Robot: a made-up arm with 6 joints. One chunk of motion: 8 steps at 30 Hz.
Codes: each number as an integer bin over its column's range. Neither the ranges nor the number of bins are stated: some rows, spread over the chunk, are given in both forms.
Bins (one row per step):
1: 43 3 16 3 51 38
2: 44 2 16 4 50 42
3: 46 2 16 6 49 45
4: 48 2 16 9 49 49
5: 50 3 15 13 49 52
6: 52 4 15 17 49 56
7: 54 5 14 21 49 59
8: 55 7 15 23 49 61
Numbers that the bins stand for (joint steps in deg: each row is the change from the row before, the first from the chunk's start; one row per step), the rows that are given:
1: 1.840 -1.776 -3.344 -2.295 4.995 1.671
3: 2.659 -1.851 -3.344 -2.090 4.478 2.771
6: 4.297 -1.702 -3.567 -1.340 4.478 4.500
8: 5.116 -1.478 -3.567 -0.930 4.478 5.286
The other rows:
2: 2.113 -1.851 -3.344 -2.227 4.737 2.300
4: 3.205 -1.851 -3.344 -1.886 4.478 3.400
5: 3.751 -1.776 -3.567 -1.613 4.478 3.871
7: 4.843 -1.627 -3.789 -1.067 4.478 4.971

